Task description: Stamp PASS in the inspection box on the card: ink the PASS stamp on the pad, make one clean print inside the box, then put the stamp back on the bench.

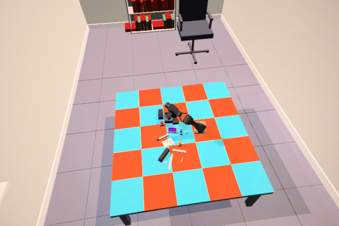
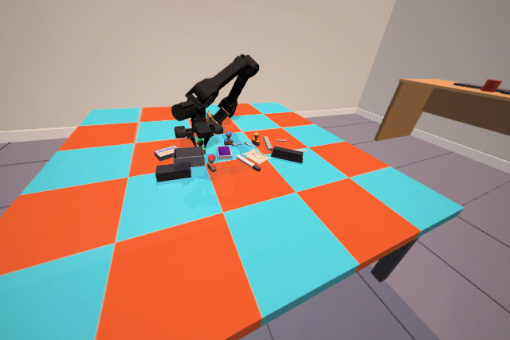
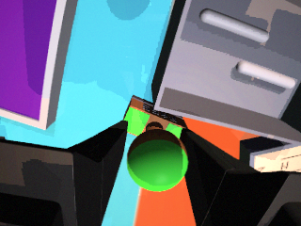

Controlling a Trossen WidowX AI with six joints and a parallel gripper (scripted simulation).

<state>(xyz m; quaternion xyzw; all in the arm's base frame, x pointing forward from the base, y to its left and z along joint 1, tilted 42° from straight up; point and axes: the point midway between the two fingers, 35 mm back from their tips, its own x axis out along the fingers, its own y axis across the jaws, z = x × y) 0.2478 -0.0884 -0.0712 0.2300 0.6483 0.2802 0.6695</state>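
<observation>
Now: the green stamp right at my gripper tip. Round my gripper tip: purple ink pad 100 mm to the left, 30 mm ahead, 20 mm below; flat labelled box 130 mm to the right, 10 mm below, 10 mm behind; grey box 60 mm ahead, 50 mm to the right, 10 mm below.
</observation>
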